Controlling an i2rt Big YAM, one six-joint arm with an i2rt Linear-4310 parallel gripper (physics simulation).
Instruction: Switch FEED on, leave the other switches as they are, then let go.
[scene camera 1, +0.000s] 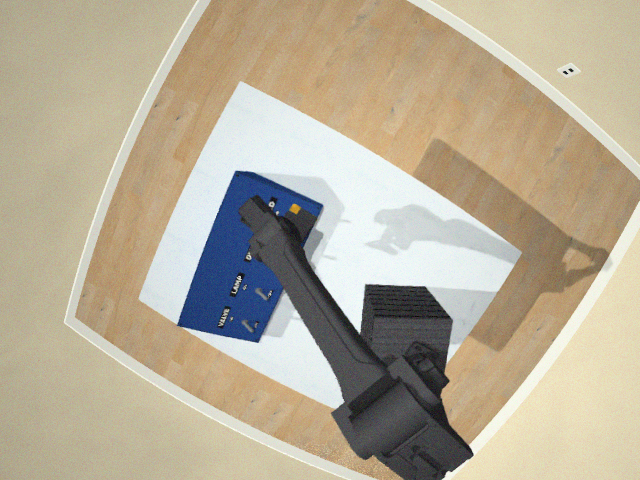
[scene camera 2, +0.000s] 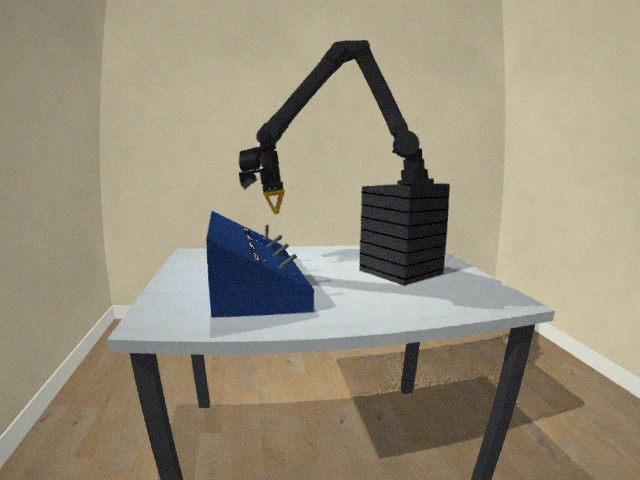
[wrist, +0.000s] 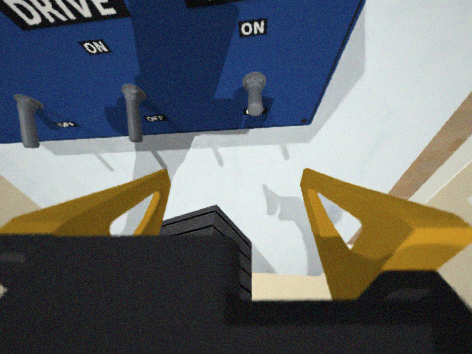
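Observation:
The blue switch panel slopes on the table. The FEED lever is at its far end; it stands upright, tilted to the ON side, unlike the others. The DRIVE lever, LAMP lever and VALVE lever lean down-slope to OFF. My gripper is open and empty above the levers, apart from them. In scene camera 1 the arm hides the FEED and DRIVE levers.
The white table carries the panel and the tall black ribbed block under the arm's base. The arm reaches over from the block to the panel.

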